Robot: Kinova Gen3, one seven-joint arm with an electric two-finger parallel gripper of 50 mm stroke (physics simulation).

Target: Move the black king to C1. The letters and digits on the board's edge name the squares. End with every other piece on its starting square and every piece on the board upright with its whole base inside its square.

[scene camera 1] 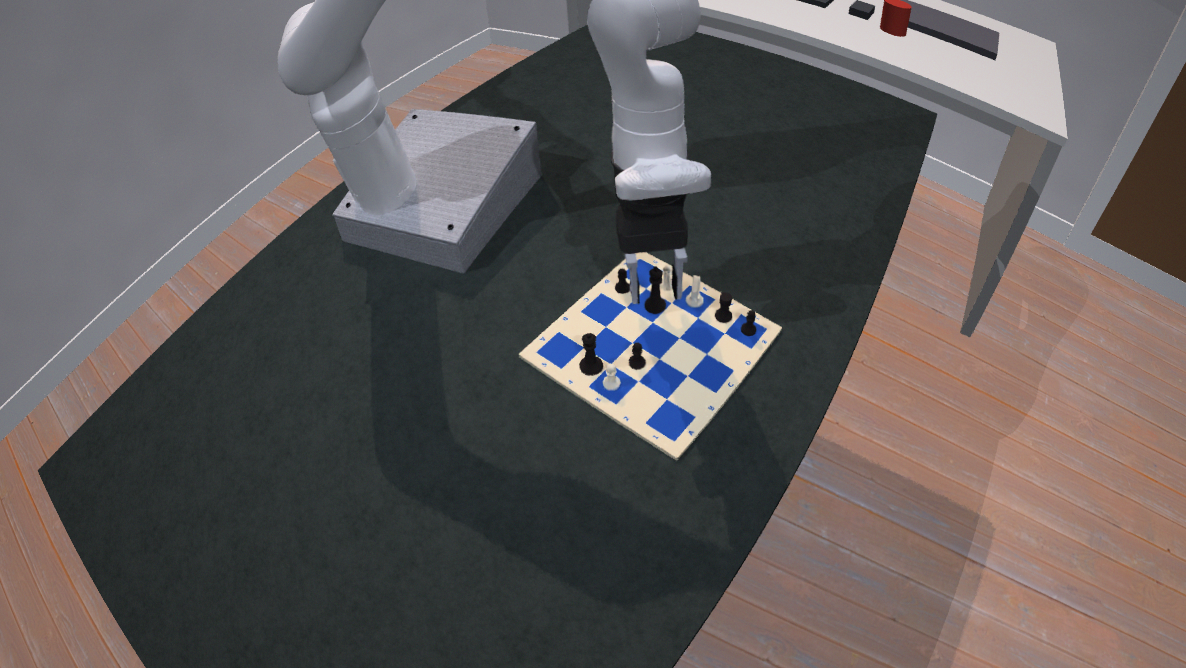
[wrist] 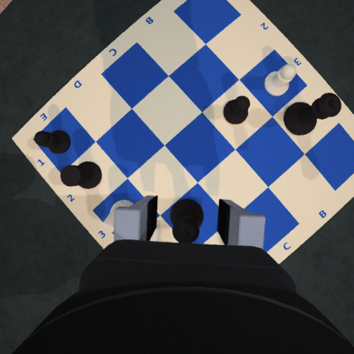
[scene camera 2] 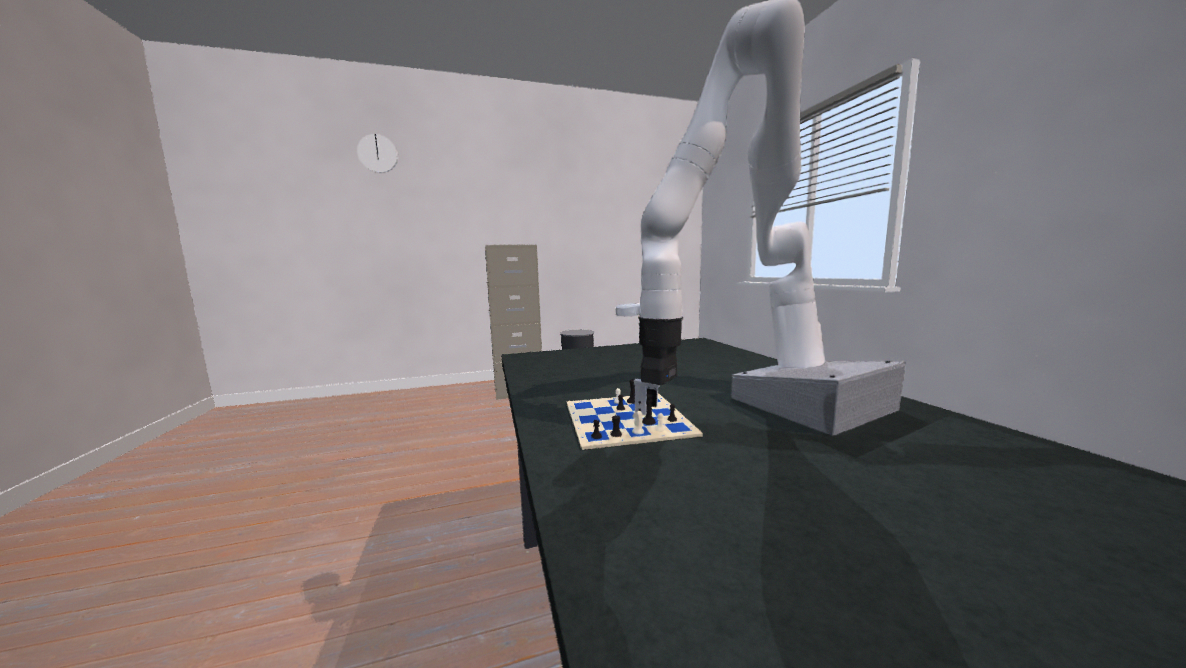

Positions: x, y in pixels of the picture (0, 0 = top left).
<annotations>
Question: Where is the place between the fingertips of my gripper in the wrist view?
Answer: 187, 213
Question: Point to a black queen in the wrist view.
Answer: At 300, 118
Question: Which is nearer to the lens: the black king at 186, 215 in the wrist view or the black rook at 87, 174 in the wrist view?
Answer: The black king.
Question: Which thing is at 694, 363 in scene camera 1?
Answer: A chessboard.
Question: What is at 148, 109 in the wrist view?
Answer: A chessboard.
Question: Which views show my gripper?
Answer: Scene camera 1, the wrist view and scene camera 2: all of them.
</annotations>
